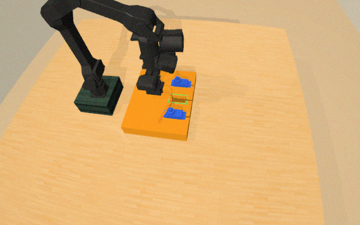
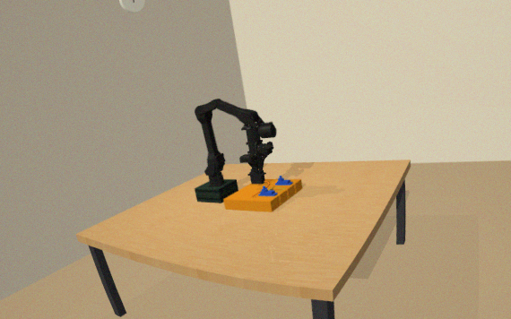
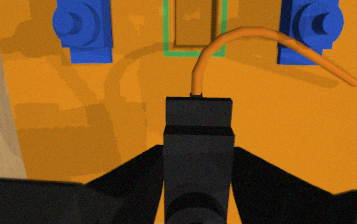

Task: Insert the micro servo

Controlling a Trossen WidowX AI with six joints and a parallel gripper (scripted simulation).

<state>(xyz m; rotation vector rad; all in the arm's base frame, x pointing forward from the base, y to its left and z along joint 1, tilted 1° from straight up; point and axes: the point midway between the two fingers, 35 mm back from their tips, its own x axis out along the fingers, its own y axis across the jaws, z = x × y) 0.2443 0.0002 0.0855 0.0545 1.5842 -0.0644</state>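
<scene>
Now: gripper tip 100 mm above the orange deck and 30 mm past it.
</scene>
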